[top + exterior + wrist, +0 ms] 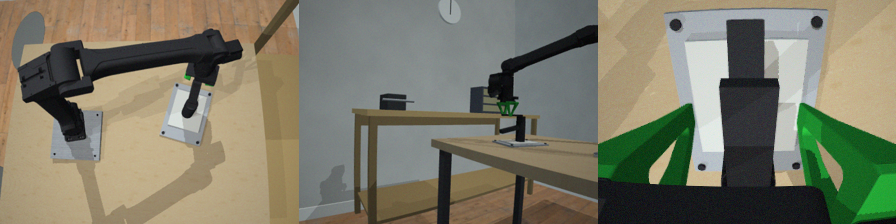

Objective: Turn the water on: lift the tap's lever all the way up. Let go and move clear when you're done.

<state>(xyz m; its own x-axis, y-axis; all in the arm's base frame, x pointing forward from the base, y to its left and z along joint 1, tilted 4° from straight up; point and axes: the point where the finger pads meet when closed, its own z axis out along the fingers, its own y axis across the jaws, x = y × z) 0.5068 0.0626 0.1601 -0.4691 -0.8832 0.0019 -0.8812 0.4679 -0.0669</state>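
Right now my hand is 30 mm to the left of the lever and 10 mm past it.
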